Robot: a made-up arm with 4 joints.
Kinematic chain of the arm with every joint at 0, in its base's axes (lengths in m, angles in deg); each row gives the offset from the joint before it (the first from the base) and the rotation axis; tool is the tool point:
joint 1: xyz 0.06 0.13 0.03 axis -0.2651 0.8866 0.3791
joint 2: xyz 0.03 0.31 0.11 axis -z
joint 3: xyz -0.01 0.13 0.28 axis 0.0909 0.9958 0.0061
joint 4: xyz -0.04 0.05 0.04 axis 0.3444 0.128 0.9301
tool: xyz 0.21 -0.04 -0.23
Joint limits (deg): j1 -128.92..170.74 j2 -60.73..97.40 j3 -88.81..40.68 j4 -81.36..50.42
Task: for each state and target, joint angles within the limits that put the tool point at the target. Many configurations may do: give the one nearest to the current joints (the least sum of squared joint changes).
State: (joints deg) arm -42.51 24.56 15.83 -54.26
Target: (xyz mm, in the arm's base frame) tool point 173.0 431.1 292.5
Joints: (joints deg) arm -22.33 14.86 13.53 -17.78
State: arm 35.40 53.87 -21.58 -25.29
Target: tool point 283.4 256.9 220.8
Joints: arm 22.27 97.40 -20.67 4.86
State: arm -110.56 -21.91 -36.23 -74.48
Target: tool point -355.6 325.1 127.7
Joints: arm -128.92 -20.94 -69.24 -65.71
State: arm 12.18 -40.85 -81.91 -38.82
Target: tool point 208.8 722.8 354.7
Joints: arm 26.00 -60.32 -59.68 -16.63
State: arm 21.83 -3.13 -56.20 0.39
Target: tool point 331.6 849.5 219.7
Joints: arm 40.42 -4.10 -78.96 27.22
